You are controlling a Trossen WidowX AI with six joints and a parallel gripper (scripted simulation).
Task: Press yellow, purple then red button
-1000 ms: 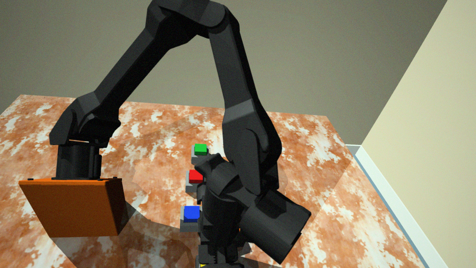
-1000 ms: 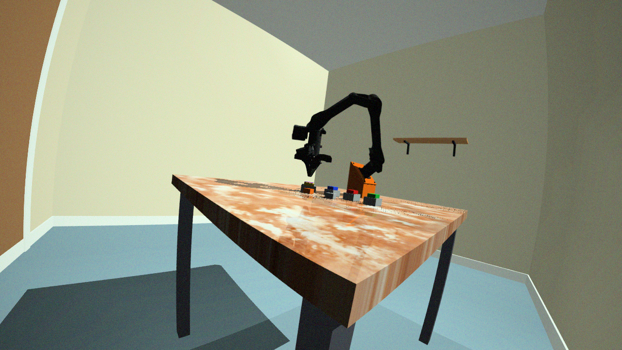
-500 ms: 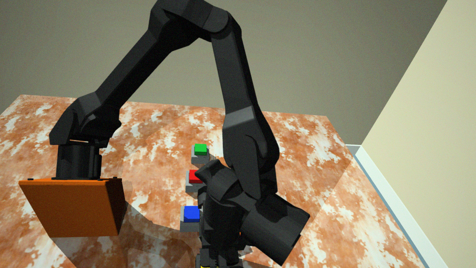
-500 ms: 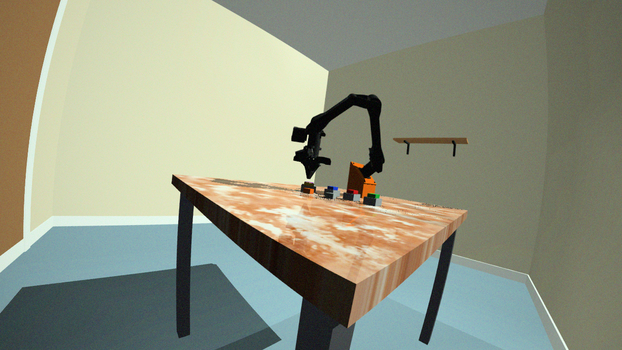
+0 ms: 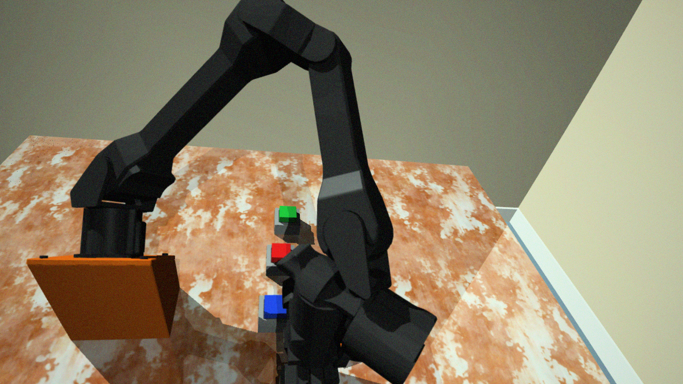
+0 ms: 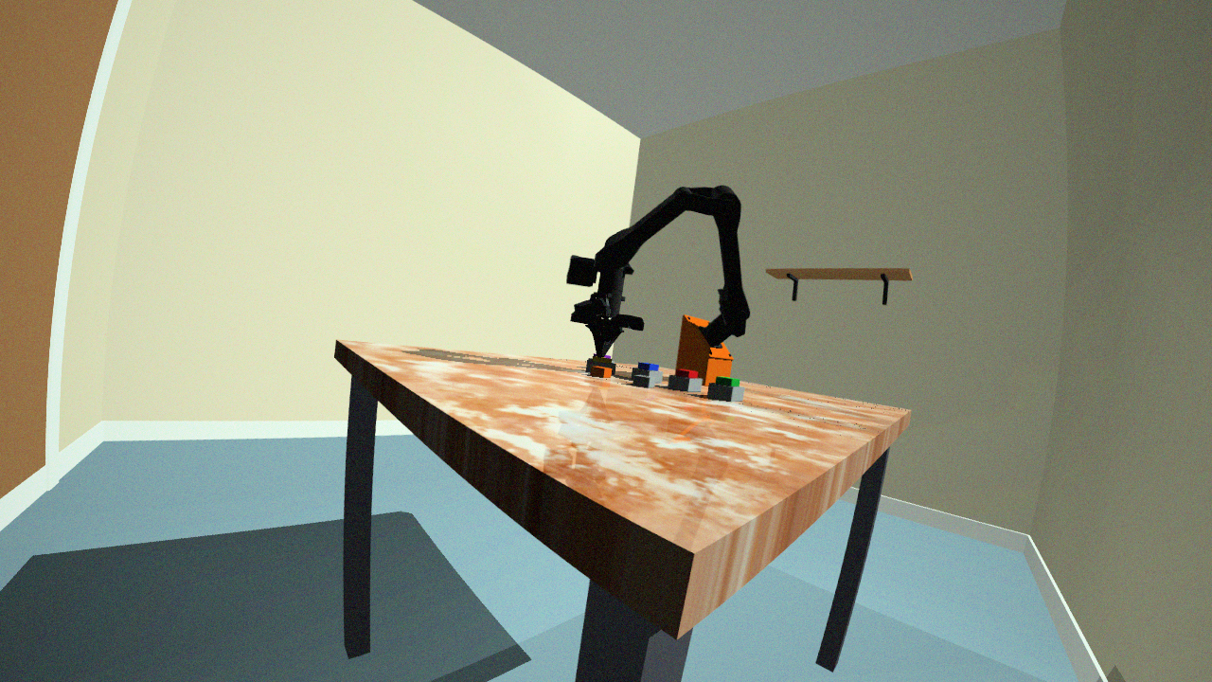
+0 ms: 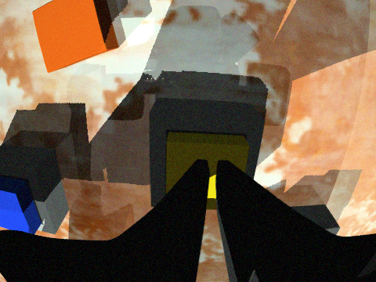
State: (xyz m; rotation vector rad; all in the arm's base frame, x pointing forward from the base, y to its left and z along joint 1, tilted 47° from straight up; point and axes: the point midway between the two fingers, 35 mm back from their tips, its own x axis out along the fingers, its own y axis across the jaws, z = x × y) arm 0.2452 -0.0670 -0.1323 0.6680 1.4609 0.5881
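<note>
The yellow button lies 1 cm below my gripper tip. Round my gripper tip: orange block 6 cm ahead, 6 cm to the left, 3 cm below; blue button 3 cm behind, 12 cm to the left; purple button 8 cm behind, 6 cm to the right.
</note>
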